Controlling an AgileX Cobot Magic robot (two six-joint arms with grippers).
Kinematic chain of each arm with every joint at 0, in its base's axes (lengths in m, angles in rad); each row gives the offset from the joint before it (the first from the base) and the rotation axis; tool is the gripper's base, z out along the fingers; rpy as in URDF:
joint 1: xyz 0 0 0.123 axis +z
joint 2: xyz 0 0 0 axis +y
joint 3: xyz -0.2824 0 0.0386 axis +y
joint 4: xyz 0.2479 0 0.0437 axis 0.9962 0 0.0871
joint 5: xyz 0 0 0 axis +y
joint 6: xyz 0.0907 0 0.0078 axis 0.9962 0 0.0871
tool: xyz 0 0 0 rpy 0 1.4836 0
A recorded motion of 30 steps. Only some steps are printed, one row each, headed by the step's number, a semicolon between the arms.
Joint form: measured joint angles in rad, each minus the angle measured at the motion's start. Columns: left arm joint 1, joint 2, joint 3, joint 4, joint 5, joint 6; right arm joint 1, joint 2, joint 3, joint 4, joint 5, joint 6.
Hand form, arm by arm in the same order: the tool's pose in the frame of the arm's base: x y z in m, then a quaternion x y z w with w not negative. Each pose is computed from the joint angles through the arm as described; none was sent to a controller.
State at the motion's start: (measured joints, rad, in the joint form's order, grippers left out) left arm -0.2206 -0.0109 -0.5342 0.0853 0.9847 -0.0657; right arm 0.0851 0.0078 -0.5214 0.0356 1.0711 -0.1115
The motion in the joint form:
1: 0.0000 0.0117 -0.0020 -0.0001 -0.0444 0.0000; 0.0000 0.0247 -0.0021 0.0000 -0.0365 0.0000
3: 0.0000 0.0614 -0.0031 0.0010 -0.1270 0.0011; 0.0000 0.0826 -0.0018 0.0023 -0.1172 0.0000
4: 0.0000 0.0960 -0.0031 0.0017 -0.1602 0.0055; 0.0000 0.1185 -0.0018 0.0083 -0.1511 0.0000
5: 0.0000 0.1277 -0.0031 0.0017 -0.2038 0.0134; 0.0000 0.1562 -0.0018 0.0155 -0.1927 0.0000
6: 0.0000 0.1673 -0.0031 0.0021 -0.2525 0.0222; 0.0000 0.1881 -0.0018 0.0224 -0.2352 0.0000
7: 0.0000 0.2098 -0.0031 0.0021 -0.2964 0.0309; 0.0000 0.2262 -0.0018 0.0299 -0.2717 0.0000
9: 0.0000 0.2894 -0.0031 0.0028 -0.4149 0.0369; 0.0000 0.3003 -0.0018 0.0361 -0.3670 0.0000
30: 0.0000 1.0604 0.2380 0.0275 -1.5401 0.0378; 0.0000 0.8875 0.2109 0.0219 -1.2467 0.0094
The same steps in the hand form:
1: -0.0037 0.0072 0.2975 0.06279 0.80688 -0.04142 0.58590; -0.0016 0.0027 0.2860 -0.08366 0.84447 0.01081 0.52891
3: 0.0069 0.0045 0.3050 0.06526 0.79656 -0.04260 0.59951; 0.0112 0.0038 0.2922 -0.08178 0.83861 0.01182 0.53843
4: 0.0139 0.0028 0.3076 0.06854 0.79671 -0.04098 0.59907; 0.0185 0.0048 0.2945 -0.08092 0.83918 0.01478 0.53759
5: 0.0207 0.0011 0.3109 0.07300 0.79273 -0.03946 0.60390; 0.0266 0.0059 0.2971 -0.07951 0.83819 0.01824 0.53924
6: 0.0292 -0.0011 0.3142 0.07817 0.78948 -0.03739 0.60763; 0.0337 0.0068 0.2997 -0.07774 0.83541 0.02145 0.54368
7: 0.0381 -0.0034 0.3166 0.08340 0.78853 -0.03520 0.60829; 0.0418 0.0079 0.3013 -0.07598 0.83592 0.02494 0.54299
9: 0.0558 -0.0081 0.3233 0.08887 0.77594 -0.03613 0.62347; 0.0586 0.0092 0.3055 -0.07186 0.83041 0.02714 0.55183
30: 0.1880 -0.0477 0.2390 0.12682 0.73517 -0.07280 0.66192; 0.1701 0.0136 0.2382 -0.05001 0.80985 0.00750 0.58445

